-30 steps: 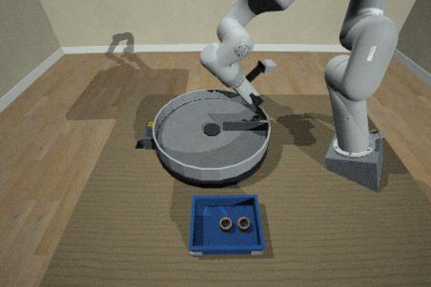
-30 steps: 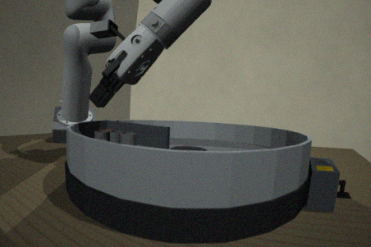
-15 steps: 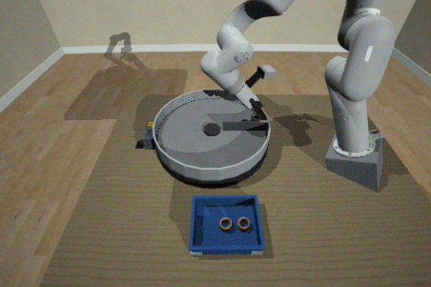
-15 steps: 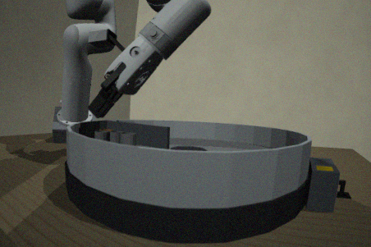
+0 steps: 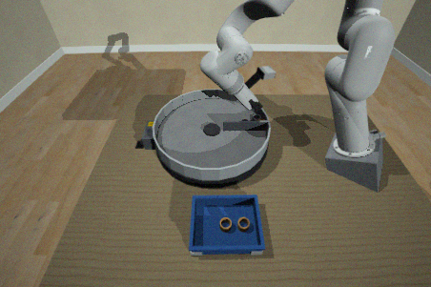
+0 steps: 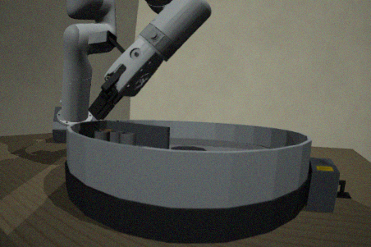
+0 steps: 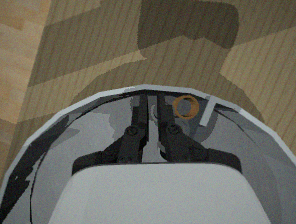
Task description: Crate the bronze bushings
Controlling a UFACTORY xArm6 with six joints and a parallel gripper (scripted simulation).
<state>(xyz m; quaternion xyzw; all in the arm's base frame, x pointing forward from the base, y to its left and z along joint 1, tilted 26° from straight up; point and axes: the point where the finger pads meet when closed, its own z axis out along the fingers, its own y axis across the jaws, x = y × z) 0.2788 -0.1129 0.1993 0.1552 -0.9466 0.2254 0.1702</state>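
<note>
Now: hand 160 mm short of the grey turning table, 60 mm to the right of it and 70 mm above it. The rest, counted from my hand: blue crate 110 mm ahead, 400 mm to the left, 100 mm below.
</note>
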